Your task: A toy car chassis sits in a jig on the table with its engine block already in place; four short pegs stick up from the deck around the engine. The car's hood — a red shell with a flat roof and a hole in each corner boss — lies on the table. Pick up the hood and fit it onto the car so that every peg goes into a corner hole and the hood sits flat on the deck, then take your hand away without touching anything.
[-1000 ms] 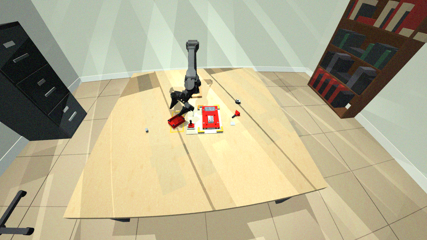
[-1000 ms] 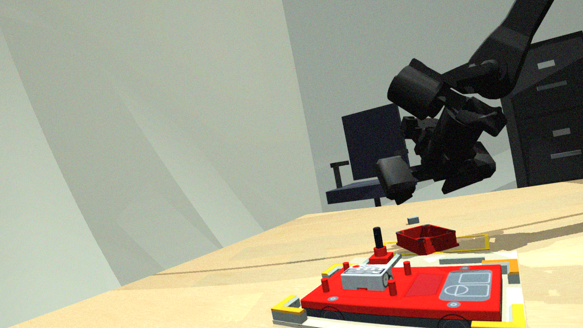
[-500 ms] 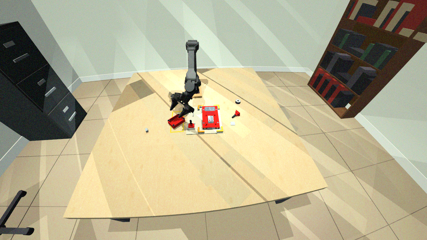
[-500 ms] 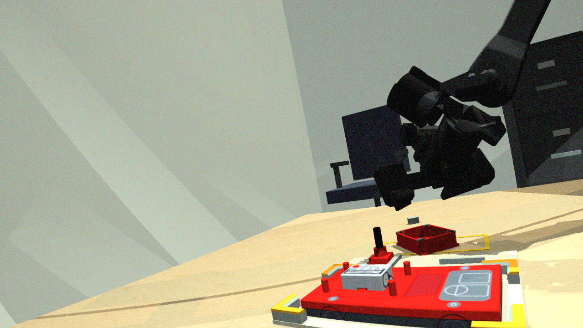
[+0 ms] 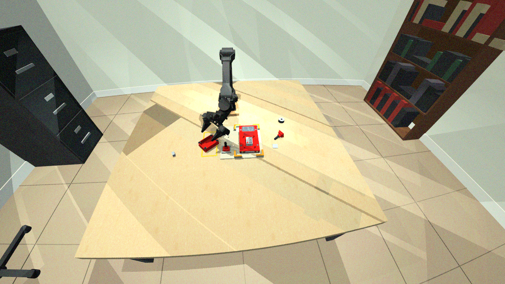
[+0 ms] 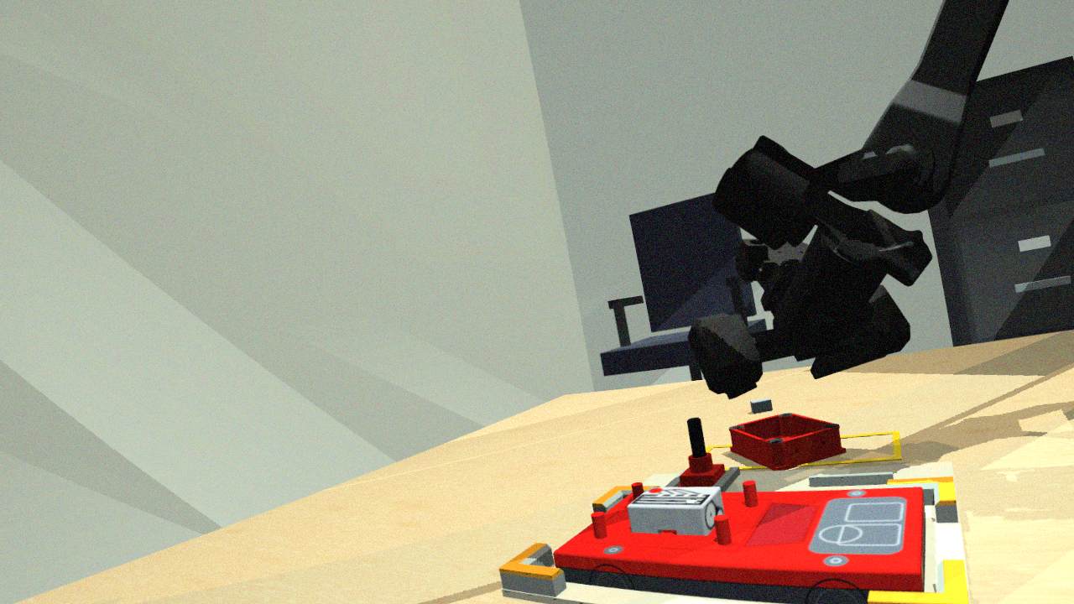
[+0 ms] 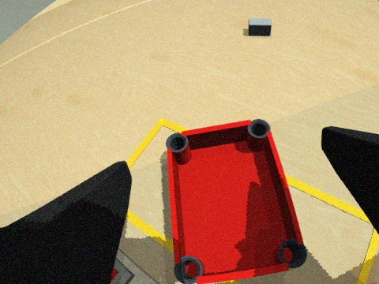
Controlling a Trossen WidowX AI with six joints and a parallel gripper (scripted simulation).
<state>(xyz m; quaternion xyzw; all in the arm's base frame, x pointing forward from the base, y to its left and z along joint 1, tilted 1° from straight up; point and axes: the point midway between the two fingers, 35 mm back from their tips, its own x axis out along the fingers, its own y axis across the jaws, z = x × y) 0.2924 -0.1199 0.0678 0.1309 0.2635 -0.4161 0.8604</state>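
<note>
My gripper tip is now 6 cm above the red hood. Round my gripper tip: grey engine block: 3 cm ahead, 23 cm to the left, 4 cm below; then wheel: 16 cm behind, 46 cm to the left, 6 cm below.
</note>
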